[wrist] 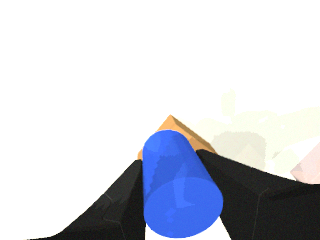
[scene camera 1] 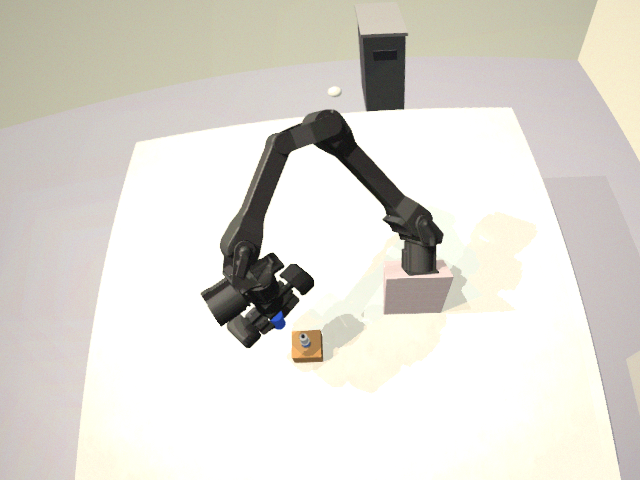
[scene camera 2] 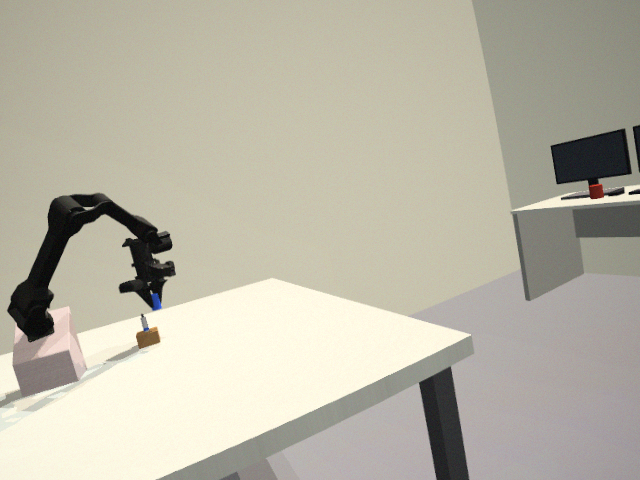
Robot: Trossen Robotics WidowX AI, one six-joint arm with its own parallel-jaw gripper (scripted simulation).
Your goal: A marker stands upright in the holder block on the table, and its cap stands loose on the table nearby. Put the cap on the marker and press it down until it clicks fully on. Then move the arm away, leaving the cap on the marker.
Labels:
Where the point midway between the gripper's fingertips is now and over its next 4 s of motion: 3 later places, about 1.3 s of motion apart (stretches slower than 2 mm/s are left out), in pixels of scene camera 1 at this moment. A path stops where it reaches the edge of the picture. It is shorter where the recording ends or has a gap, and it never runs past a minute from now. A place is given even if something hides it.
My gripper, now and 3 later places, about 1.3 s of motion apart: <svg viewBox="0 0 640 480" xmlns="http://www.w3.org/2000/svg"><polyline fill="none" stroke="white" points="278,321 302,335 299,332 300,330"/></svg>

